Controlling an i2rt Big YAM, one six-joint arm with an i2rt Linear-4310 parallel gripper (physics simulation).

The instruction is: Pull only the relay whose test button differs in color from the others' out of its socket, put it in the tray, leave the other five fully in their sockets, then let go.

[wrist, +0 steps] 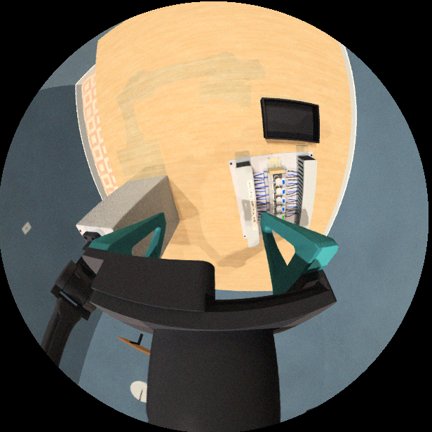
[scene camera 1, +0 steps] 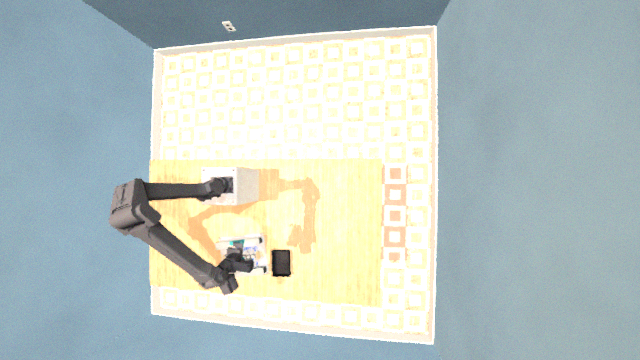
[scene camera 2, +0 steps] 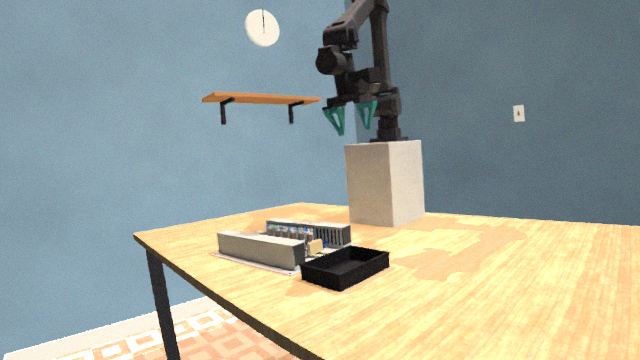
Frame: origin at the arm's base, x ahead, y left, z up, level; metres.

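Seen in the pictures: gripper, fingertip midpoint: (scene camera 1: 243,248) (scene camera 2: 355,132); arm's base, link origin: (scene camera 1: 222,184) (scene camera 2: 389,142).
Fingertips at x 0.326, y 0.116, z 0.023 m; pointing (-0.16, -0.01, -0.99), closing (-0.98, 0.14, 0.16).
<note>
Pixels of each thing's middle, then the offset from my fingertips to it. "spot": a spot on its surface instead.
- white panel, surface spot: (scene camera 2: 290,272) spot: 0.251 m ahead, 0.003 m right, 0.304 m down
- black tray, body centre: (scene camera 2: 346,265) (scene camera 1: 281,262) 0.180 m ahead, 0.101 m left, 0.289 m down
- tan block, body centre: (scene camera 2: 315,247) 0.132 m ahead, 0.047 m right, 0.281 m down
The relay with the green test button (wrist: 283,217) sits in a row on the white panel (wrist: 237,172) (scene camera 2: 290,272), near the end away from the tray. Several relays with blue buttons (wrist: 283,191) stand upright in the same row; one end of the row is partly hidden by a finger in the wrist view. The black tray (scene camera 1: 281,263) (scene camera 2: 321,277) (wrist: 291,120) lies beside the panel's end and looks empty. My gripper (scene camera 2: 354,131) (wrist: 212,217) is wide open and empty, high above the table, off to the pedestal side of the relay row. In scene camera 1 the arm covers part of the panel.
Two grey wire ducts (scene camera 2: 260,247) (scene camera 2: 335,234) flank the relay row, with wires between. A tan block (scene camera 2: 315,246) stands at the row's tray end. The arm's grey pedestal (scene camera 1: 246,186) (scene camera 2: 367,185) (wrist: 145,200) stands on the table. A wall shelf (scene camera 2: 260,97) hangs behind.
</note>
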